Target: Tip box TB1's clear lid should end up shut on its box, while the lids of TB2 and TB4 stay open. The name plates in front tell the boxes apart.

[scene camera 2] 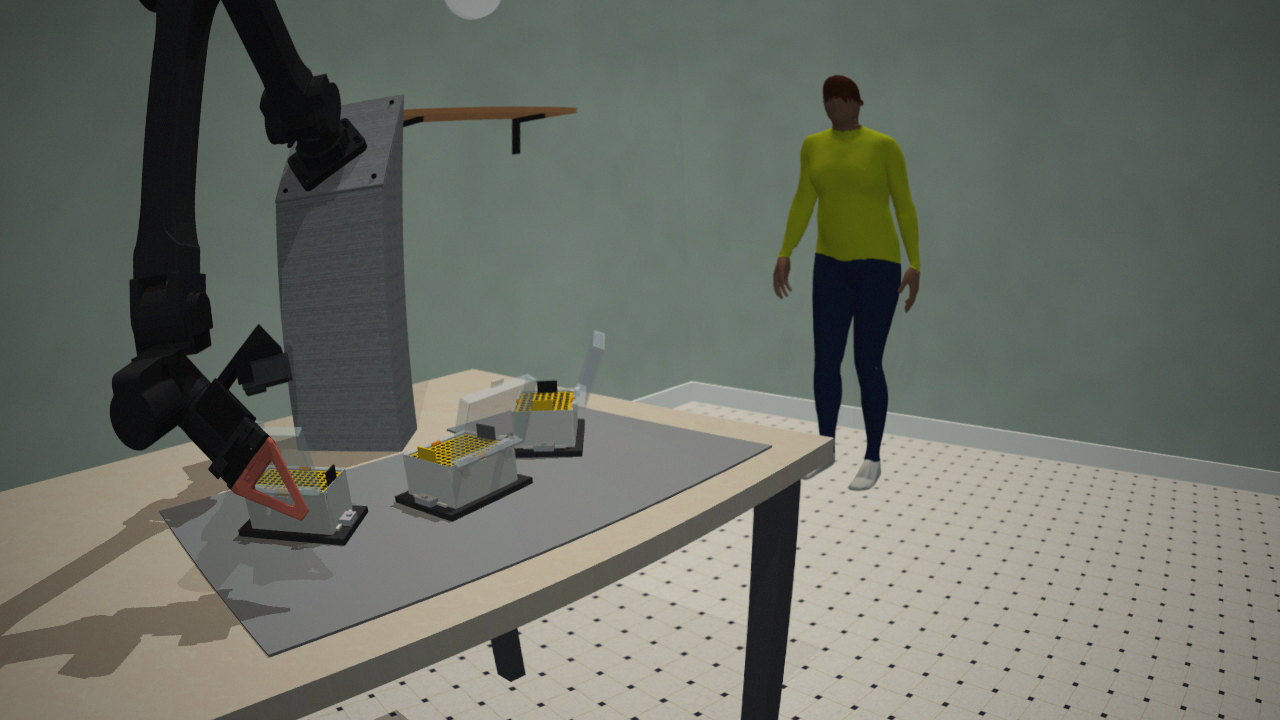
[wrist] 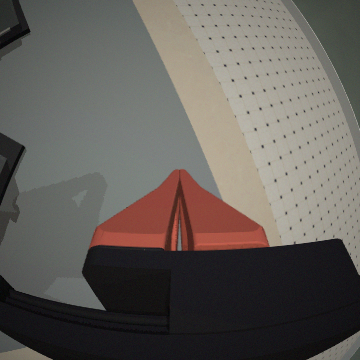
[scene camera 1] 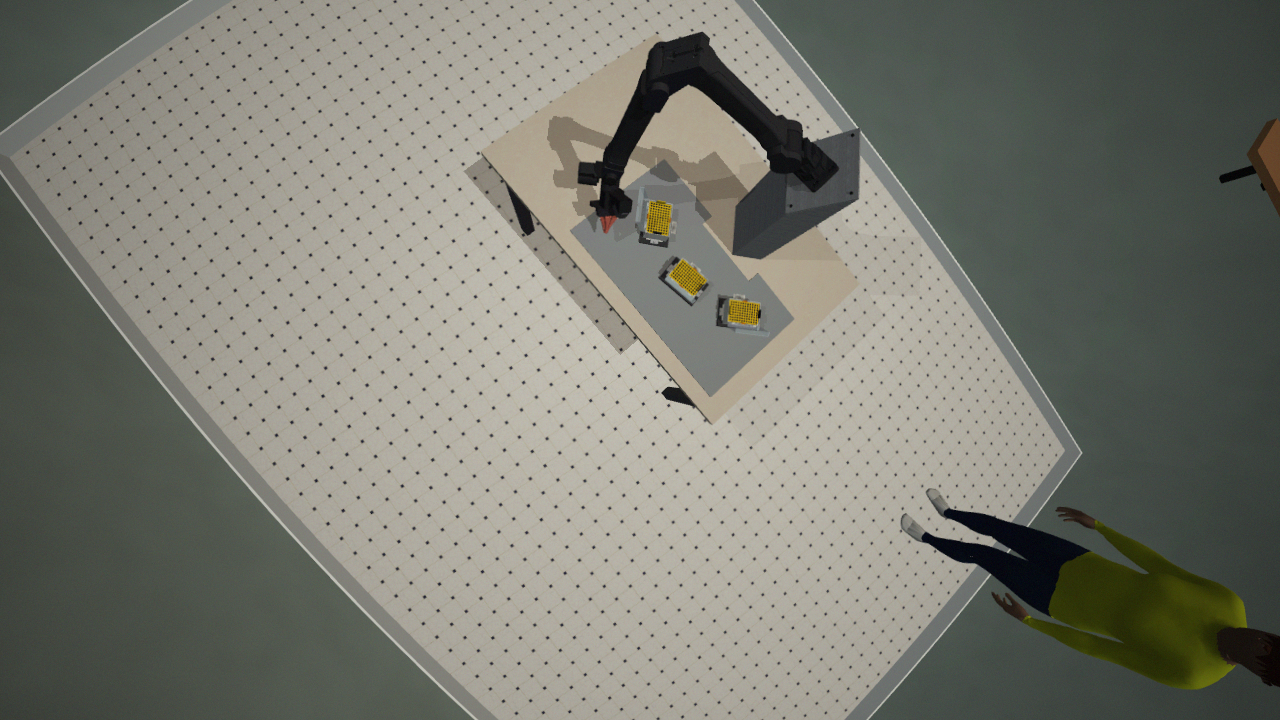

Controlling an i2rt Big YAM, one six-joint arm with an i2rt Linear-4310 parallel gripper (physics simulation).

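TB1 (scene camera 1: 659,217) (scene camera 2: 331,505) is the box nearest my gripper. Its clear lid (scene camera 1: 640,207) (scene camera 2: 288,438) stands open on the side toward the long table edge. My gripper (scene camera 1: 606,227) (scene camera 2: 301,514) (wrist: 179,178) is shut and empty, low over the mat, outside that lid and a little apart from it. It hides part of TB1 in scene camera 2. TB2 (scene camera 1: 686,278) (scene camera 2: 483,474), in the middle, has its lid (scene camera 2: 490,410) open. TB4 (scene camera 1: 743,312) (scene camera 2: 553,431), at the far end, has its lid (scene camera 2: 592,360) upright. The name plates are not readable.
The boxes stand on a grey mat (scene camera 1: 707,367) (scene camera 2: 626,474) (wrist: 100,100) on a wooden table (scene camera 1: 823,277) (scene camera 2: 769,461). The arm's grey pedestal (scene camera 1: 760,214) (scene camera 2: 335,313) stands behind the boxes. A person (scene camera 1: 1136,608) (scene camera 2: 854,197) stands off the table's far end.
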